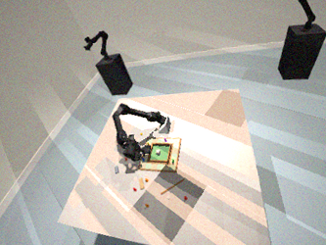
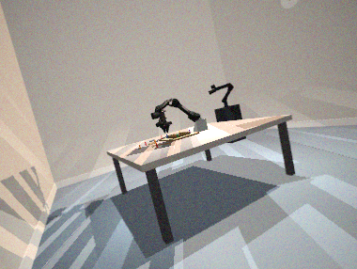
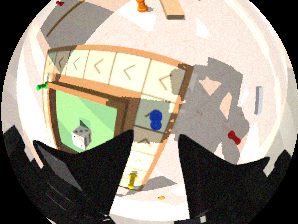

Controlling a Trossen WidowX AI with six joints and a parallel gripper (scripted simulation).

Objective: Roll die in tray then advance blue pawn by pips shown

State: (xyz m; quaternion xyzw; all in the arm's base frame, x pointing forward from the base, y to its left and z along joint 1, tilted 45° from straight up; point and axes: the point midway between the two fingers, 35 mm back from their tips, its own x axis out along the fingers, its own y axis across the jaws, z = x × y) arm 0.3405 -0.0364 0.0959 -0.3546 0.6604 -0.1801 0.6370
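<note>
The blue pawn is 3 cm below my gripper tip. Round my gripper tip: white die (10 cm to the left, 7 cm behind, 4 cm below); yellow pawn (14 cm behind, 3 cm below); green tray (11 cm to the left, 7 cm behind, 5 cm below).
</note>
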